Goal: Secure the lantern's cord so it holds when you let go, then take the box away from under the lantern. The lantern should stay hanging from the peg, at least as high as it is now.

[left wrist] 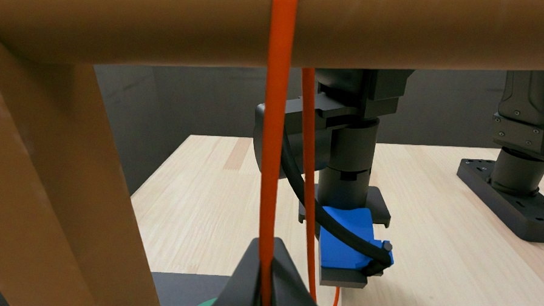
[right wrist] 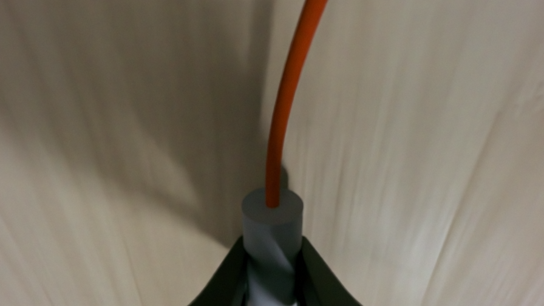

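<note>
The orange cord [left wrist: 276,125] [right wrist: 285,100] runs down in front of a thick horizontal wooden bar [left wrist: 150,32] in the left wrist view. A second orange strand shows behind the bar, to the right. My left gripper [left wrist: 267,250] is closed at the bottom centre, and the front strand passes between its fingertips. My right gripper [right wrist: 272,248] is shut on a grey cylinder [right wrist: 272,225] at the cord's end, low over the table. From the cylinder the cord rises toward the top of the right wrist view. The lantern, the box and the peg's tip cannot be made out.
A wooden post [left wrist: 65,175] stands at the left of the left wrist view. The right arm [left wrist: 350,150] with its blue part [left wrist: 345,240] is beyond the cord. Another arm base [left wrist: 500,195] is at the right. A dark grey surface [left wrist: 190,285] and a green edge [left wrist: 207,302] show at the bottom.
</note>
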